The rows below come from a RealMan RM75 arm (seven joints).
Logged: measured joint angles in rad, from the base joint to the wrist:
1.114 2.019 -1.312 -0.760 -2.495 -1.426 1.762
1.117 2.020 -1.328 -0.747 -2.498 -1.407 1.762
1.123 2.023 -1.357 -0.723 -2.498 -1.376 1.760
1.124 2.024 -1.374 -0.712 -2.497 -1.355 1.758
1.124 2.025 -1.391 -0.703 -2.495 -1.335 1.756
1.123 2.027 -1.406 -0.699 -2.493 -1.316 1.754
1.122 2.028 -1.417 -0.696 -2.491 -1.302 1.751
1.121 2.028 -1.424 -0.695 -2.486 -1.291 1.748
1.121 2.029 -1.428 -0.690 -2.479 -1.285 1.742
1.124 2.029 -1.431 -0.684 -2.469 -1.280 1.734
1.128 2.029 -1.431 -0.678 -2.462 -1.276 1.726
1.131 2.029 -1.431 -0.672 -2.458 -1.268 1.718
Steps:
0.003 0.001 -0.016 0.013 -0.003 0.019 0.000
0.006 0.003 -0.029 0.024 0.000 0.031 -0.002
0.001 0.001 -0.017 0.011 0.001 0.021 -0.002
0.000 0.001 -0.017 0.009 0.002 0.020 -0.002
-0.001 0.002 -0.015 0.004 0.002 0.019 -0.002
-0.001 0.001 -0.011 0.003 0.002 0.014 -0.003
-0.001 0.000 -0.007 0.001 0.005 0.011 -0.003
0.000 0.001 -0.004 0.005 0.007 0.006 -0.006
0.003 0.000 -0.003 0.006 0.010 0.005 -0.008
0.004 0.000 0.000 0.006 0.007 0.004 -0.008
0.003 0.000 0.000 0.006 0.004 0.008 -0.008

